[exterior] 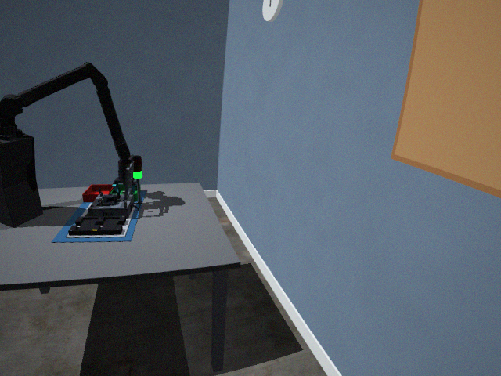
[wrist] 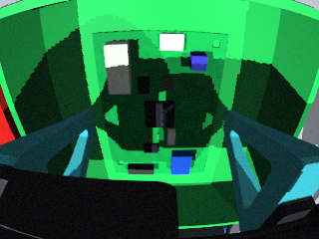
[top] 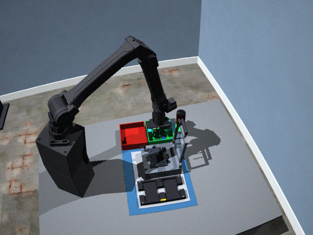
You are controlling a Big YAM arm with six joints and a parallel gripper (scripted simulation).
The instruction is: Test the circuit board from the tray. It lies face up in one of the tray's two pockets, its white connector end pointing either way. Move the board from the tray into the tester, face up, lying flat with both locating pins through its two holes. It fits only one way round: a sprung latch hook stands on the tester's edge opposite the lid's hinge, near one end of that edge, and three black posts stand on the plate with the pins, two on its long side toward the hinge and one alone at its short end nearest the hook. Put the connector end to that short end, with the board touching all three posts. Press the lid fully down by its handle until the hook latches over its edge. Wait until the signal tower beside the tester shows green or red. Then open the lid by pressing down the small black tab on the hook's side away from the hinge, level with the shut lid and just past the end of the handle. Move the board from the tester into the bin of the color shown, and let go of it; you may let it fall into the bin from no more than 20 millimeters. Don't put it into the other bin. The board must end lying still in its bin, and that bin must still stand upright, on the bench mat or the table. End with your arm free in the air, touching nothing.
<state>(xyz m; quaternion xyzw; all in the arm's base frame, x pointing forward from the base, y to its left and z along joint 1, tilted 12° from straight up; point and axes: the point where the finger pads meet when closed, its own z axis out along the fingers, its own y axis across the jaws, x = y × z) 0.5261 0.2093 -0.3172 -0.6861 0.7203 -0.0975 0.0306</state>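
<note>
Now: hand right at the green bin. Also, from my hand: red bin 150 mm behind, 10 mm to the left; green circuit board 10 mm below; black latch hook 110 mm behind, 130 mm to the right, 70 mm above.
</note>
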